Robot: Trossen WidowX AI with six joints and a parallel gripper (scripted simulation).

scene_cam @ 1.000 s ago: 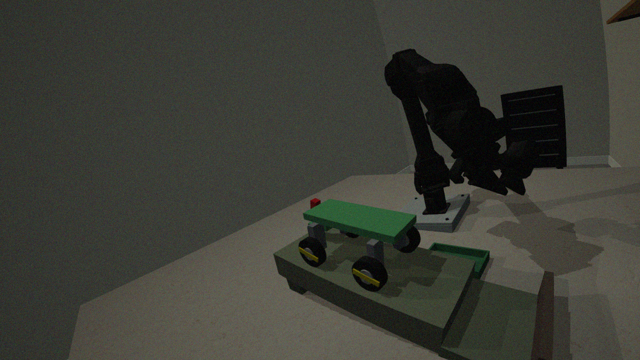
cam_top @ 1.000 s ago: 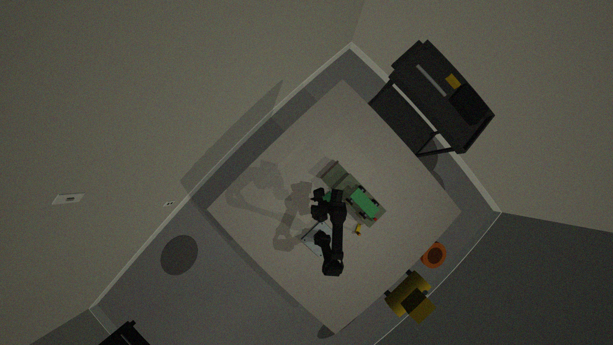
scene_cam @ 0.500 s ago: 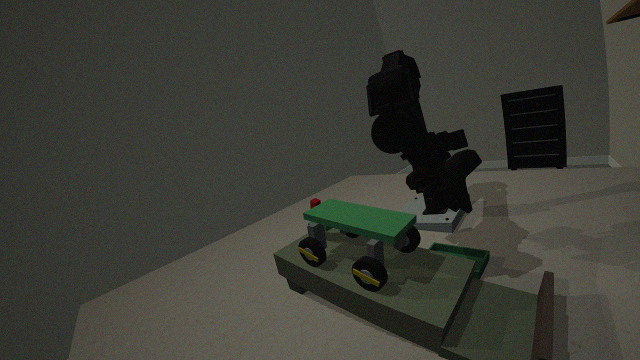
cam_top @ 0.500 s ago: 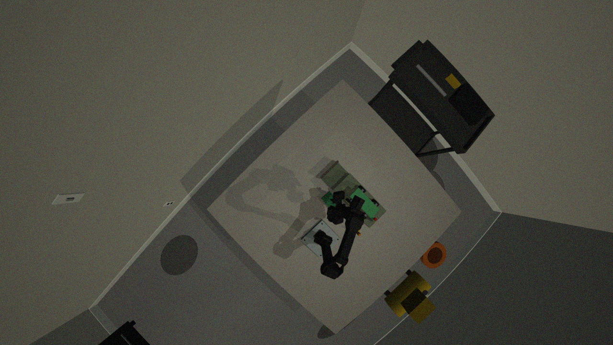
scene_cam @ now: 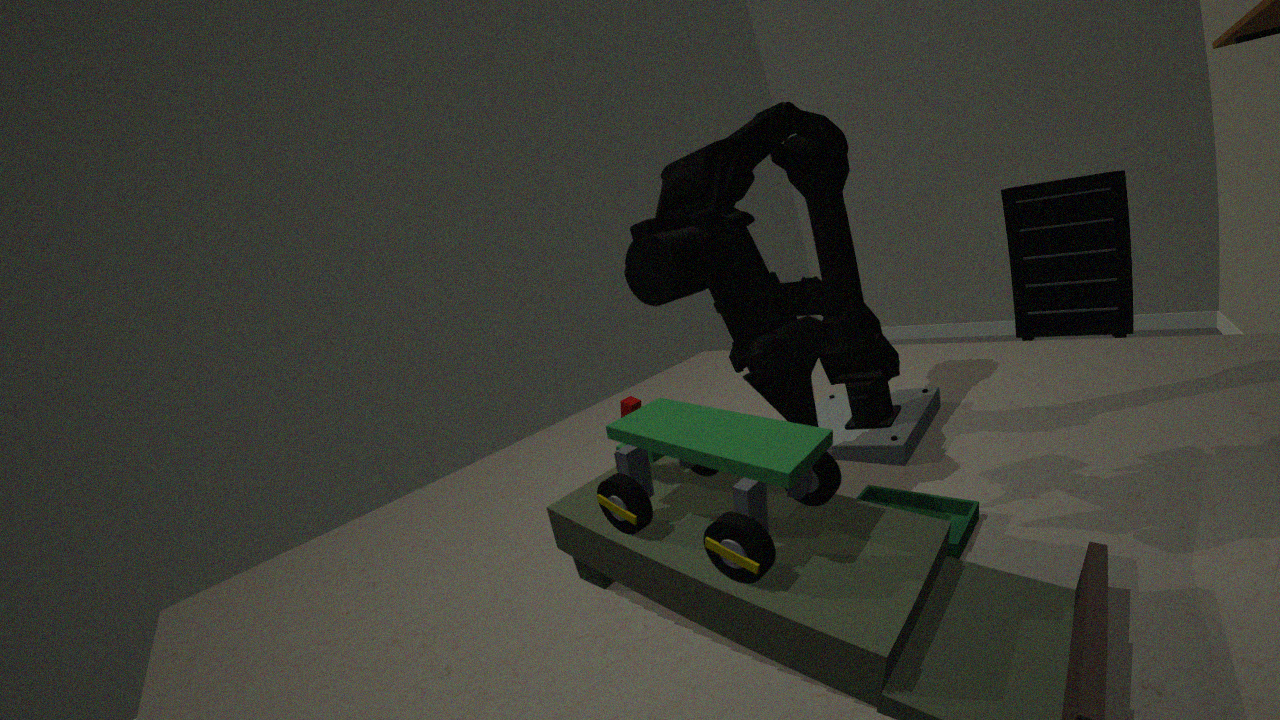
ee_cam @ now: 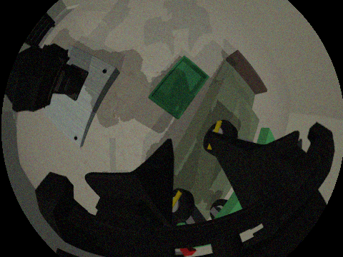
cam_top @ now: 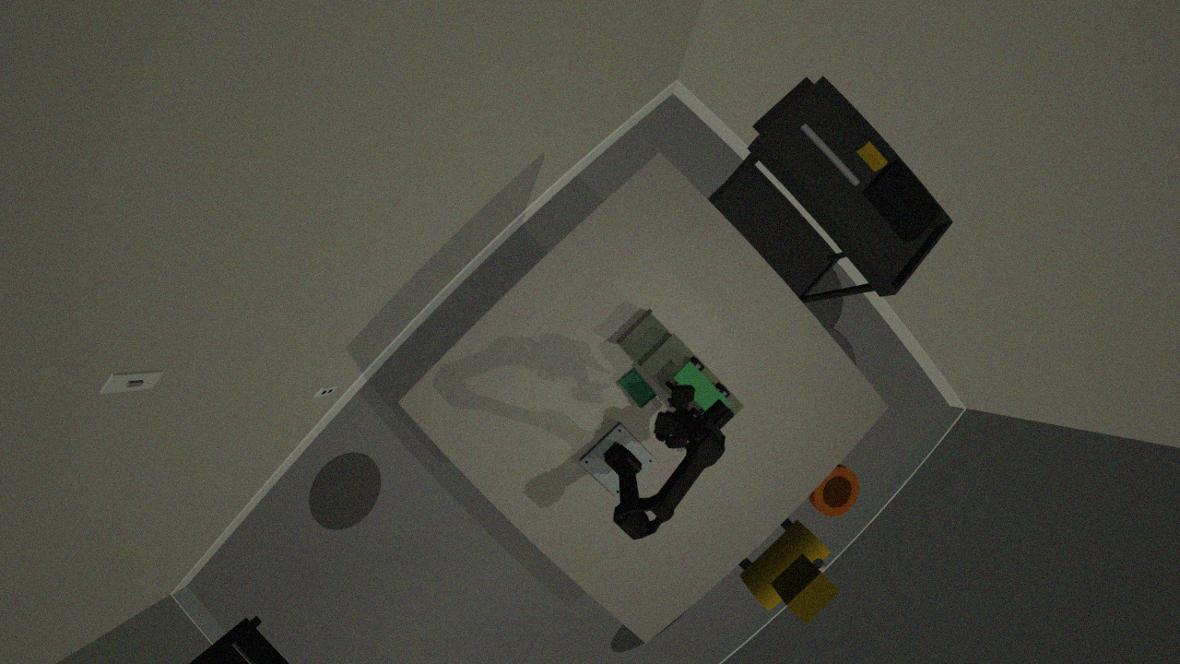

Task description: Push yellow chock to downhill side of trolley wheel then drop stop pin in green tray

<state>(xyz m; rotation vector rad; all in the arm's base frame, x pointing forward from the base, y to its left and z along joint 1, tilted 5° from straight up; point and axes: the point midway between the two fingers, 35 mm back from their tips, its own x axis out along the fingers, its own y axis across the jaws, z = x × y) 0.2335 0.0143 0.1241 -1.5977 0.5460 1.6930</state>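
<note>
Right now my gripper tip is 17 cm to the left of the yellow chock, 9 cm above it and 4 cm past it. Also, from my gripper tip: trolley 10 cm ahead, 4 cm to the right; then red-headed stop pin 15 cm to the right, 7 cm ahead, 2 cm above; then green tray 12 cm below, 8 cm to the left, 3 cm behind.
</note>
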